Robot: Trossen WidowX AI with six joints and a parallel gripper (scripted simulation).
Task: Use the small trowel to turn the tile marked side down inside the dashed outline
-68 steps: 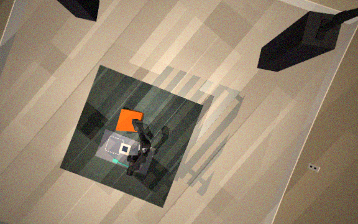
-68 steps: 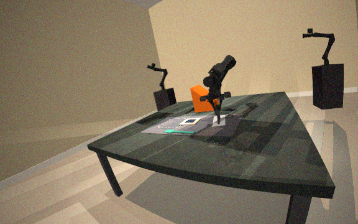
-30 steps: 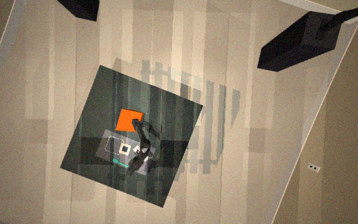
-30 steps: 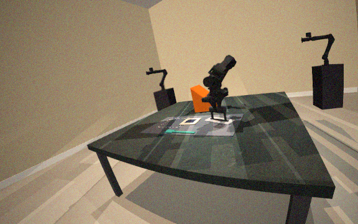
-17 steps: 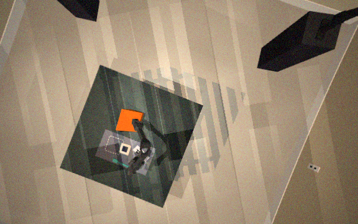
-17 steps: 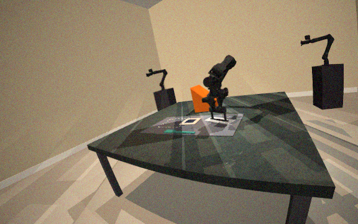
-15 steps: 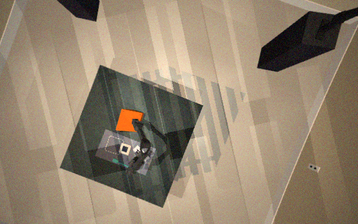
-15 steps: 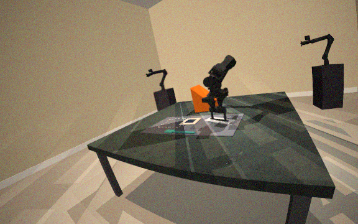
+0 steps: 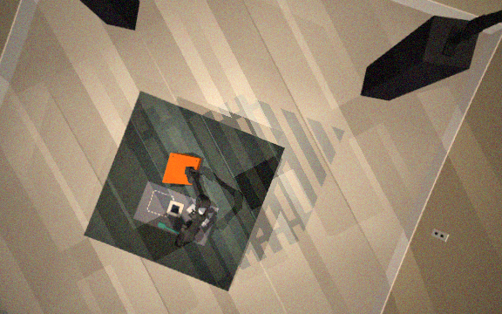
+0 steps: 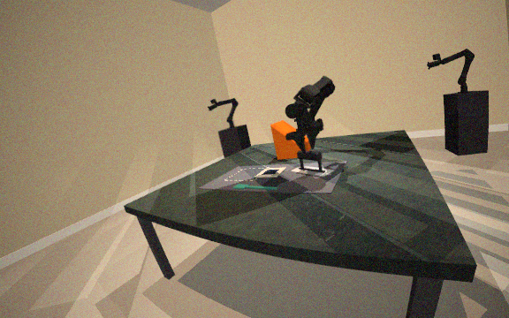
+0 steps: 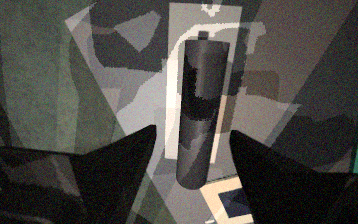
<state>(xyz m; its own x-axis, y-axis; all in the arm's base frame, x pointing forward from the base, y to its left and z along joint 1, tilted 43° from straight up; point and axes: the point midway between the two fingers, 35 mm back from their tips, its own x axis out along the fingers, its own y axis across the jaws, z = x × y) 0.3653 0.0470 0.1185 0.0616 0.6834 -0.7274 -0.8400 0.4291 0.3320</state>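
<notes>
Right now the grey trowel is 1 cm behind my gripper tip, 2 cm to the right of it and 5 cm below it. Round my gripper tip: grey mat (3 cm ahead, 18 cm to the right, 11 cm below); tile (1 cm behind, 20 cm to the right, 8 cm below); teal trowel (16 cm ahead, 23 cm to the right, 9 cm below).
</notes>
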